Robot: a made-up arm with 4 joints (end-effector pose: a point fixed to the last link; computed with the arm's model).
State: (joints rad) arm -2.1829 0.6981 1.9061 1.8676
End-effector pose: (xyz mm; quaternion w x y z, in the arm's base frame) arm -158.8 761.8 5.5 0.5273 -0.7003 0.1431 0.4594
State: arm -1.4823 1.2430 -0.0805 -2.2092
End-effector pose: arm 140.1 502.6 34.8 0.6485 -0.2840 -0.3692 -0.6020
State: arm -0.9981 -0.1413 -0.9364 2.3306
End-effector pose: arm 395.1 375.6 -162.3 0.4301 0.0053 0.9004 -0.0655
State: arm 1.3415 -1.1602 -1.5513 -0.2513
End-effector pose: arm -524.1 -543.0 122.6 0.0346 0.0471 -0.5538 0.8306
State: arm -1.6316 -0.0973 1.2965 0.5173
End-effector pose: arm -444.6 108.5 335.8 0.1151 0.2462 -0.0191 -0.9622
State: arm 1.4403 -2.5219 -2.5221 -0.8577
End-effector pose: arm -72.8 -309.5 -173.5 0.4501 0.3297 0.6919 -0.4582
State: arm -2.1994 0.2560 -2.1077 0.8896
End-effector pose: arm 853.2 286.3 317.3 0.9246 0.1158 0.3629 0.0048
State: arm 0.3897 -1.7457 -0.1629 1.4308
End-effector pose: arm -459.3 120.1 752.9 0.9660 -0.0495 -0.1691 0.1892
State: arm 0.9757 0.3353 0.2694 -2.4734
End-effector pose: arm -302.7 -170.2 -143.2 0.4314 0.2902 -0.8295 0.2037
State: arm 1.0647 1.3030 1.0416 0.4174
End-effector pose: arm 282.0 -199.9 -199.3 0.7157 -0.5174 0.4583 -0.1002
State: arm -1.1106 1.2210 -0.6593 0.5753
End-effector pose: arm 429.0 267.5 -174.4 0.6628 0.4774 0.5747 -0.0499
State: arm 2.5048 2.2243 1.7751 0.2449
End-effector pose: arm 409.2 260.2 -55.8 0.4695 -0.7689 -0.4291 0.0645
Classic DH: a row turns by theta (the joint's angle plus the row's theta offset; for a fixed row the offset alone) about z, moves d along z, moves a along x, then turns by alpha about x. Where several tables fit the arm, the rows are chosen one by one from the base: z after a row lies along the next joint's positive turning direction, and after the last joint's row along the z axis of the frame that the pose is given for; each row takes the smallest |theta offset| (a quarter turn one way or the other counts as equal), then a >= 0, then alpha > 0; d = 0 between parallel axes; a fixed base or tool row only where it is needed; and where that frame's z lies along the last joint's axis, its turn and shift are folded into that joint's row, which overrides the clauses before.
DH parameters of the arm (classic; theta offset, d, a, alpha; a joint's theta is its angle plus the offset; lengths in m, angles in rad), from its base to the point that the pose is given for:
joint 1: 0 0.1191 -0.3444 -1.5708
joint 2: 0 0.0506 0.0062 -1.5708
joint 3: 0 0.0413 0.3348 1.5708
joint 4: 0 0.1307 0.0789 1.5708
tool (fixed): 0 0.3111 0 0

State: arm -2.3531 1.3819 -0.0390 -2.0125
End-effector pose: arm 440.4 184.9 79.2 0.3628 -0.2788 -0.1370 -0.8785
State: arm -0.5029 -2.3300 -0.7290 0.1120
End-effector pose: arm -403.9 731.8 124.5 0.4336 -0.5325 -0.7268 0.0148
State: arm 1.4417 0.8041 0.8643 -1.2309
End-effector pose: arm -101.5 -130.1 106.2 0.8120 -0.1408 -0.3797 0.4204
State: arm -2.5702 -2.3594 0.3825 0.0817
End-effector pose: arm 725.3 456.7 258.7 0.0533 -0.8051 -0.4226 -0.4127
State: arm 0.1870 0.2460 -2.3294 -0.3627
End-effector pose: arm -584.9 69.6 459.8 0.3108 0.2762 0.0028 0.9094
